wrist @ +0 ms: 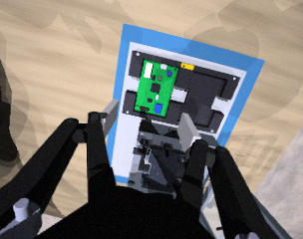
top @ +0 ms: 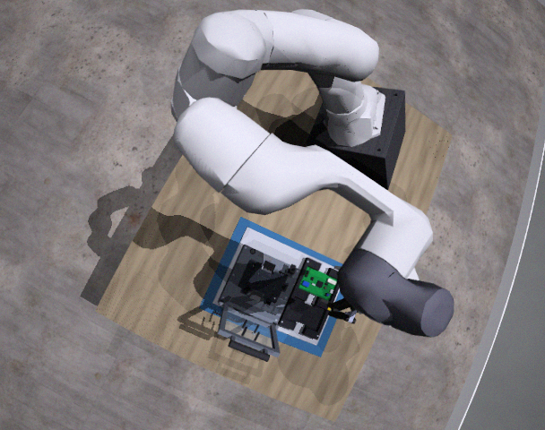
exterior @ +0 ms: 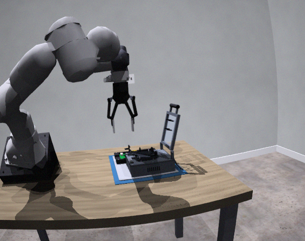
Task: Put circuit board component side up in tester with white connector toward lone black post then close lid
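Now: hand 10 mm to the right of the green circuit board and 150 mm above it. Also, from my hand: tester lid: 190 mm ahead, 160 mm to the right, 10 mm above; tester: 100 mm ahead, 120 mm to the right, 60 mm below.
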